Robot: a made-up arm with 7 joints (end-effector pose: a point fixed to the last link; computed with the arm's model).
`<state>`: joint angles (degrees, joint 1 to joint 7).
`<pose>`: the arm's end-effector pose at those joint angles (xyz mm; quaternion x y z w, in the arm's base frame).
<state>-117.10 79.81 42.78 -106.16 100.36 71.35 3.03</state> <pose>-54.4 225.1 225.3 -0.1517 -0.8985 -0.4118 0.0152</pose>
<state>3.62 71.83 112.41 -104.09 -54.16 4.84 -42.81</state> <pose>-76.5 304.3 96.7 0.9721 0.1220 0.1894 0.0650</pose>
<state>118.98 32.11 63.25 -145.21 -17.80 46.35 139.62</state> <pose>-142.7 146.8 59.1 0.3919 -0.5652 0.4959 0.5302</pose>
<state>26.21 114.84 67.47 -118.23 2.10 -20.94 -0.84</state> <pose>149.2 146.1 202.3 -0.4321 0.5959 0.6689 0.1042</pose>
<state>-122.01 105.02 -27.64 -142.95 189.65 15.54 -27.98</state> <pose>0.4 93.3 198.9 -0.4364 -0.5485 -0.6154 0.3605</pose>
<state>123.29 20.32 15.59 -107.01 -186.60 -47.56 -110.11</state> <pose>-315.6 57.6 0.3 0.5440 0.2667 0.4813 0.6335</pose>
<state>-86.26 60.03 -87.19 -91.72 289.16 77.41 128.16</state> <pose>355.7 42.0 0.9 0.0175 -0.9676 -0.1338 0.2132</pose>
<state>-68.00 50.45 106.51 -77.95 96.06 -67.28 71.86</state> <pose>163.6 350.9 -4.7 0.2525 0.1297 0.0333 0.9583</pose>
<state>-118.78 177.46 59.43 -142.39 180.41 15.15 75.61</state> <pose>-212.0 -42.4 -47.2 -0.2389 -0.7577 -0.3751 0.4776</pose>
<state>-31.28 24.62 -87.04 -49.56 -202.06 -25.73 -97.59</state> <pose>222.6 15.2 -369.1 0.0619 -0.3358 -0.2921 0.8934</pose>
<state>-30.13 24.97 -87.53 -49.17 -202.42 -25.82 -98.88</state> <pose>215.1 20.5 -373.8 0.0721 -0.3248 -0.3047 0.8925</pose>
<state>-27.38 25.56 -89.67 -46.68 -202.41 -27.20 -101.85</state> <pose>195.3 35.9 -386.4 0.1139 -0.2903 -0.3311 0.8906</pose>
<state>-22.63 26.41 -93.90 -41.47 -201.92 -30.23 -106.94</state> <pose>158.4 63.6 -405.0 0.1910 -0.2224 -0.3784 0.8780</pose>
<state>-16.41 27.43 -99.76 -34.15 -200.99 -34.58 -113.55</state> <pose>107.2 99.6 -420.5 0.2852 -0.1256 -0.4451 0.8395</pose>
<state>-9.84 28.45 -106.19 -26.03 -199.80 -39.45 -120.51</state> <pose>52.8 136.1 -425.2 0.3711 -0.0206 -0.5183 0.7702</pose>
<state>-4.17 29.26 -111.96 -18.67 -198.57 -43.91 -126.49</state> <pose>8.2 165.2 -420.3 0.4334 0.0663 -0.5796 0.6869</pose>
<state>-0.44 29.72 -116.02 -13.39 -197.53 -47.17 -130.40</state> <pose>-18.8 183.2 -413.0 0.4715 0.1193 -0.6165 0.6192</pose>
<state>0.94 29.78 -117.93 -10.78 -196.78 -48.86 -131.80</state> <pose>-27.6 190.3 -409.2 0.4915 0.1380 -0.6277 0.5878</pose>
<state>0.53 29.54 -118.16 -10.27 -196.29 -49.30 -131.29</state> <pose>-23.8 189.9 -409.5 0.5002 0.1336 -0.6211 0.5884</pose>
